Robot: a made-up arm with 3 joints.
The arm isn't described. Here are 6 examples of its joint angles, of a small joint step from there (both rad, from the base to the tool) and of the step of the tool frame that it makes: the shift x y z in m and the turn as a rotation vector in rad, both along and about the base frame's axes.
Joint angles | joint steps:
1: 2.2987 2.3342 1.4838 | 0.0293 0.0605 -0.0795
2: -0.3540 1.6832 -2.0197 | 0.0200 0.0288 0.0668
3: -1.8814 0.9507 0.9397 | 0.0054 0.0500 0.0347
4: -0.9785 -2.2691 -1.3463 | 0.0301 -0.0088 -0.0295
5: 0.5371 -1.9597 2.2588 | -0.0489 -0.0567 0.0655
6: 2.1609 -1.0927 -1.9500 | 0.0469 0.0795 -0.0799
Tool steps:
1: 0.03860 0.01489 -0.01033 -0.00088 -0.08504 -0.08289
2: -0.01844 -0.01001 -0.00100 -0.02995 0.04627 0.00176
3: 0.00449 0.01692 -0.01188 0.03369 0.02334 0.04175
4: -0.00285 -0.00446 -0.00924 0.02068 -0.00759 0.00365
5: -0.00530 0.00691 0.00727 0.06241 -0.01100 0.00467
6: 0.00144 0.02481 0.01802 0.07808 0.02257 -0.04218
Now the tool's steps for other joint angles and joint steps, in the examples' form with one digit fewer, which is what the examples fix.
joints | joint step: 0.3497 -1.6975 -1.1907 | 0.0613 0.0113 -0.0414
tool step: 0.0029 0.0016 -0.0103 -0.0123 -0.0202 0.0004
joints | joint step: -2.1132 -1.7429 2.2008 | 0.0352 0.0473 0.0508
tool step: 0.0103 -0.0150 -0.0305 0.0172 -0.0854 0.0447
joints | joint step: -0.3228 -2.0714 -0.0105 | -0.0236 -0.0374 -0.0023
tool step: -0.0011 0.0062 0.0117 0.0357 0.0256 -0.0112
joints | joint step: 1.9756 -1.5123 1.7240 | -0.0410 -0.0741 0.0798
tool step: -0.0059 0.0271 0.0086 -0.0293 -0.0388 0.0680
